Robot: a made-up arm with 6 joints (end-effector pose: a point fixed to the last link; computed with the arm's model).
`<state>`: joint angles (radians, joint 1 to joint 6).
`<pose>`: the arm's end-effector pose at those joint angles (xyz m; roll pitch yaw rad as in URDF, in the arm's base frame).
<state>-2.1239 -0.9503 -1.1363 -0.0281 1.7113 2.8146</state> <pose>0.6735 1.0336 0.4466 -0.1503 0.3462 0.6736</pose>
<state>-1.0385 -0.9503 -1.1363 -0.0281 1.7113 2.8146</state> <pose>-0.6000 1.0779 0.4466 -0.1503 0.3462 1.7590</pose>
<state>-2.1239 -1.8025 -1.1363 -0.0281 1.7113 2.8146</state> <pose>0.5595 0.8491 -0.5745 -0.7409 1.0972 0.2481</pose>
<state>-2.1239 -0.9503 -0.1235 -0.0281 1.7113 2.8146</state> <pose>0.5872 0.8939 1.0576 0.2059 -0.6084 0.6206</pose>
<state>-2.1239 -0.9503 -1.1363 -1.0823 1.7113 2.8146</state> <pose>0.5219 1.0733 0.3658 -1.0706 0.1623 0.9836</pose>
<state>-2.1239 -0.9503 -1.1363 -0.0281 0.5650 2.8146</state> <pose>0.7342 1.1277 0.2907 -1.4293 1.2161 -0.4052</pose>
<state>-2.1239 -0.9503 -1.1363 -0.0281 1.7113 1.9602</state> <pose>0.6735 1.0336 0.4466 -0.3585 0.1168 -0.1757</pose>
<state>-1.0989 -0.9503 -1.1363 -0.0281 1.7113 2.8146</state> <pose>-0.5339 1.1122 0.4466 -0.1503 0.3462 1.6986</pose>
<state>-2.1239 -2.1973 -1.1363 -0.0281 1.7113 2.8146</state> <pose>0.3670 0.5372 -0.9078 -1.7322 1.2452 -0.6783</pose>
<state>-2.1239 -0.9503 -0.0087 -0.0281 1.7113 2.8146</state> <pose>0.5583 0.8471 1.1083 0.2645 -0.7135 0.5846</pose>
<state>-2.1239 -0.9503 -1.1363 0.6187 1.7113 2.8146</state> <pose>0.7558 0.9640 0.4184 0.4293 0.5593 0.6068</pose>
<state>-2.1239 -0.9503 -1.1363 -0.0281 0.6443 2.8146</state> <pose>0.7333 1.1268 0.3047 -1.2124 1.1974 -0.2006</pose>
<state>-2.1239 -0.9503 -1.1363 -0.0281 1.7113 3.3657</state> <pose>0.6735 1.0336 0.4466 0.0619 0.3713 1.2627</pose>
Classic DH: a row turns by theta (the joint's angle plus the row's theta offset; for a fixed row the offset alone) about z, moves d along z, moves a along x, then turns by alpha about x. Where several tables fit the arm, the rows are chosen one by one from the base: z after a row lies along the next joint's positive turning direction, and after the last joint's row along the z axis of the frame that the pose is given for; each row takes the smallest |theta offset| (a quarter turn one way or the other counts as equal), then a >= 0, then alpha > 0; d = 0 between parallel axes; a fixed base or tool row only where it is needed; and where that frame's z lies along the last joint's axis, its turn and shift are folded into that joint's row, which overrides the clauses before.
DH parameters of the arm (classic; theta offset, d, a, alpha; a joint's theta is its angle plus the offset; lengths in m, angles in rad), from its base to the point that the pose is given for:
joint 1: 0 0.175 0 -1.5708
joint 2: -1.5708 0 0.738 0
joint 3: 1.5708 0.035 0 1.5708
joint 4: 0 0.653 0 -1.5708
joint 5: 0 0 0 1.5708
joint 6: 0 0.177 0 0

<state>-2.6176 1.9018 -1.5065 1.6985 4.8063 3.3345</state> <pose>-0.9154 -0.3676 0.5445 -1.3824 1.3680 0.8624</pose>
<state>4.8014 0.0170 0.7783 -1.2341 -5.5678 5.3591</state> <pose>-0.0208 -0.6053 1.4362 -1.1829 -0.1545 2.4370</pose>
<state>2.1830 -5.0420 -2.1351 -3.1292 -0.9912 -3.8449</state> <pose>-0.1488 0.1478 0.9990 -0.0704 0.0679 1.4846</pose>
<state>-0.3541 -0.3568 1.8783 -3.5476 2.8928 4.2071</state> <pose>0.2255 -0.0277 0.9302 -1.3909 -0.0913 1.1011</pose>
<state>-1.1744 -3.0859 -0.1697 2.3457 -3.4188 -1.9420</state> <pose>0.0826 -0.0170 -1.0376 0.1548 0.1471 0.8212</pose>
